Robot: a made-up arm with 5 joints. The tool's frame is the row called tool.
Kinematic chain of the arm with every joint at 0, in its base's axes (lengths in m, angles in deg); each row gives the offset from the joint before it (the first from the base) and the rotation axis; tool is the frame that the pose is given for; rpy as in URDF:
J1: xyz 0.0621 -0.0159 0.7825 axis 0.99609 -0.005 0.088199
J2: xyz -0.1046 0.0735 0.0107 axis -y
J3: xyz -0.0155 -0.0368 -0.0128 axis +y
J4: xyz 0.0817 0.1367 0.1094 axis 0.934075 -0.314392 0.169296
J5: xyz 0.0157 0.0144 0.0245 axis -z
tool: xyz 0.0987 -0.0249 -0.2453 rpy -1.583 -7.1 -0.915
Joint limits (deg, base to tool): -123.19..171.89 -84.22..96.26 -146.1..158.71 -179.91..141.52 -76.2..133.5
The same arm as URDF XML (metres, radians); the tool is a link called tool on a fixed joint. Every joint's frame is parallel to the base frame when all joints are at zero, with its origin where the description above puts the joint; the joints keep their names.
<robot name="arm">
  <joint name="J1" type="revolute">
    <parent link="base"/>
    <child link="link1"/>
    <origin xyz="0.0621 -0.0159 0.7825" rpy="0 0 0"/>
    <axis xyz="0.99609 -0.005 0.088199"/>
    <limit lower="-2.1501" upper="3"/>
  </joint>
  <joint name="J2" type="revolute">
    <parent link="link1"/>
    <child link="link2"/>
    <origin xyz="-0.1046 0.0735 0.0107" rpy="0 0 0"/>
    <axis xyz="0 -1 0"/>
    <limit lower="-1.4699" upper="1.6801"/>
  </joint>
  <joint name="J3" type="revolute">
    <parent link="link2"/>
    <child link="link3"/>
    <origin xyz="-0.0155 -0.0368 -0.0128" rpy="0 0 0"/>
    <axis xyz="0 1 0"/>
    <limit lower="-2.5499" upper="2.77"/>
  </joint>
  <joint name="J4" type="revolute">
    <parent link="link3"/>
    <child link="link4"/>
    <origin xyz="0.0817 0.1367 0.1094" rpy="0 0 0"/>
    <axis xyz="0.934075 -0.314392 0.169296"/>
    <limit lower="-3.14" upper="2.47"/>
  </joint>
  <joint name="J5" type="revolute">
    <parent link="link4"/>
    <child link="link5"/>
    <origin xyz="0.0157 0.0144 0.0245" rpy="0 0 0"/>
    <axis xyz="0 0 -1"/>
    <limit lower="-1.3299" upper="2.33"/>
  </joint>
  <joint name="tool_joint" type="fixed">
    <parent link="link5"/>
    <child link="tool"/>
    <origin xyz="0.0987 -0.0249 -0.2453" rpy="-0.0276 -0.1239 -0.016"/>
  </joint>
  <link name="base"/>
  <link name="link1"/>
  <link name="link2"/>
  <link name="link3"/>
  <link name="link4"/>
  <link name="link5"/>
  <link name="tool"/>
</robot>

